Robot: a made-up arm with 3 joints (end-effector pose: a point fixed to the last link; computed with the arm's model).
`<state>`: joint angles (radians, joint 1 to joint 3).
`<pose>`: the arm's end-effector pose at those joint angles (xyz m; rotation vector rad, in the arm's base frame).
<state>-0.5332 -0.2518 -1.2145</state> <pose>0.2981 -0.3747 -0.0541 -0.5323 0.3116 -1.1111</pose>
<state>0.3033 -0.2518 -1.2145</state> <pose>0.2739 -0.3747 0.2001 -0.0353 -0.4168 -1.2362</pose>
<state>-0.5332 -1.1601 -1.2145</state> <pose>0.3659 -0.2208 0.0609 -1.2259 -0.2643 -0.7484</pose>
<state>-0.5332 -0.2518 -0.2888</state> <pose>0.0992 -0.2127 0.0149 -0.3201 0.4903 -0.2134</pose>
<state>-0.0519 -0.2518 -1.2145</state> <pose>0.3104 -0.3747 0.0953 -0.2511 -0.1076 -1.2009</pose>
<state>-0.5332 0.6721 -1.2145</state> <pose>0.1931 -0.3624 -0.2320 0.2660 0.8599 -1.3174</pose>
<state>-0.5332 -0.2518 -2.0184</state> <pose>0.3325 -0.6000 -0.0071 -0.6799 0.0872 -1.8855</pose>
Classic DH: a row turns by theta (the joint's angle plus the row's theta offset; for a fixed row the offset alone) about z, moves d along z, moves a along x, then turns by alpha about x. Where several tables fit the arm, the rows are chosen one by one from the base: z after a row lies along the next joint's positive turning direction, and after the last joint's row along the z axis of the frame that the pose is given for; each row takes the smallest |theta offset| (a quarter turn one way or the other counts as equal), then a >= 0, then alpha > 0; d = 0 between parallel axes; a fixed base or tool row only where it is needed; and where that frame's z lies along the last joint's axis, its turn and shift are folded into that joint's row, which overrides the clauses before.
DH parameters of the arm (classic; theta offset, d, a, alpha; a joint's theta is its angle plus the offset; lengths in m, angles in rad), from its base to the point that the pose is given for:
base (fixed): 0 0.0458 0 1.5708
joint 1: -1.5708 0.1611 0.0254 -1.5708
joint 2: -1.5708 0.0367 0.3526 1.5708
joint 3: 0.0703 0 -0.2974 0
tool (fixed): 1.5005 0.0348 0 0

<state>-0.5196 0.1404 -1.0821</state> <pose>0.2417 -0.3589 -0.1134 -0.1575 0.5426 -1.0913</pose>
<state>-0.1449 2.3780 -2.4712</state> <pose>0.1705 0.2281 -0.4299 0.8451 2.6745 -1.1300</pose>
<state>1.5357 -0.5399 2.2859</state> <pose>-0.2997 -0.6260 -0.1174 -1.6981 -0.2544 1.3660</pose>
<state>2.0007 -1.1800 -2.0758</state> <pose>-0.5183 -0.3109 0.1453 -1.2741 1.7397 1.7688</pose>
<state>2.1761 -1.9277 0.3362</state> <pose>0.0157 -0.1007 -0.0417 -1.1743 -1.1075 -1.7162</pose>
